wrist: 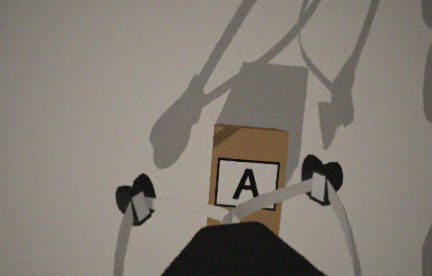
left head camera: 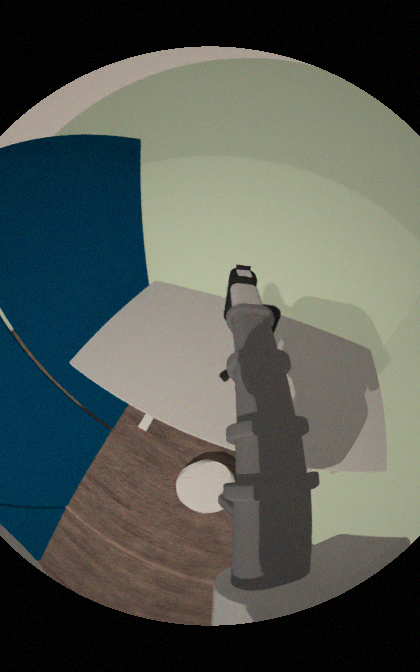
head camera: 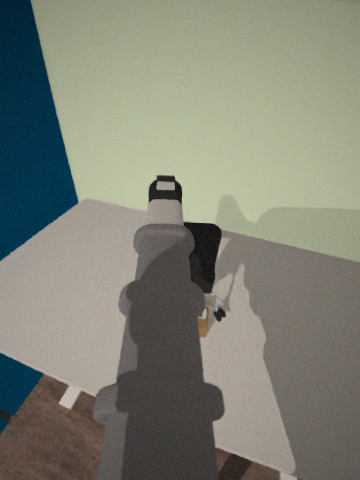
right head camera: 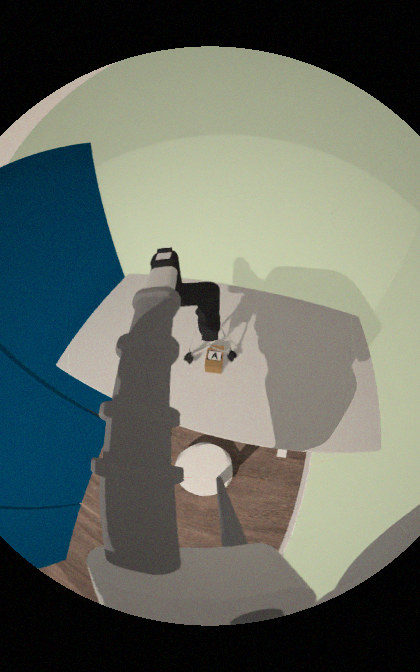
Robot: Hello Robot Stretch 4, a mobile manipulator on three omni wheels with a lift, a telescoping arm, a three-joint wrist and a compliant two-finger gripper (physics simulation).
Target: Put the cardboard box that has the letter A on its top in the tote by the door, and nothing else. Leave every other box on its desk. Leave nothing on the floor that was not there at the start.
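Places are measured from the robot's base along level axes (x back, y down, z right), in metres.
Pixels of known places: gripper, fingertip midpoint: [wrist: 227, 181].
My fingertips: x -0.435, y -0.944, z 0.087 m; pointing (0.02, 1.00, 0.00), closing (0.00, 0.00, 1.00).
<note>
Behind a point stands the place of what it marks.
The cardboard box [head camera: 203, 328] @[x -0.390, y -0.970, z 0.112 m] [right head camera: 214, 367] [wrist: 250, 145] @[x -0.469, y -0.973, z 0.109 m] stands on the white desk [head camera: 75, 280] @[x -0.588, y -0.922, z -0.303 m] [left head camera: 165, 345] [right head camera: 240, 410] [wrist: 60, 100] @[x -0.530, y -0.923, z -0.069 m], with a black letter A on a white label on its top. In the head view the arm hides much of it. My gripper [right head camera: 210, 356] [wrist: 227, 181] @[x -0.435, y -0.944, z 0.087 m] is open, its two dark fingertips on either side of the box with a gap on each side. In the wrist view the black gripper body covers the box's near end. The height of the fingertips against the box is hard to tell. The tote does not show.
A blue surface [head camera: 30, 125] @[x -1.087, y -1.297, z -0.567 m] [left head camera: 65, 225] [right head camera: 50, 225] stands left of the desk, and a pale green wall [head camera: 200, 100] @[x -1.016, y -1.426, z 0.117 m] [left head camera: 200, 215] [right head camera: 210, 200] behind it. A round white object [left head camera: 202, 487] [right head camera: 197, 467] is near the desk's front edge, above the wooden floor [left head camera: 140, 540] [right head camera: 270, 490].
</note>
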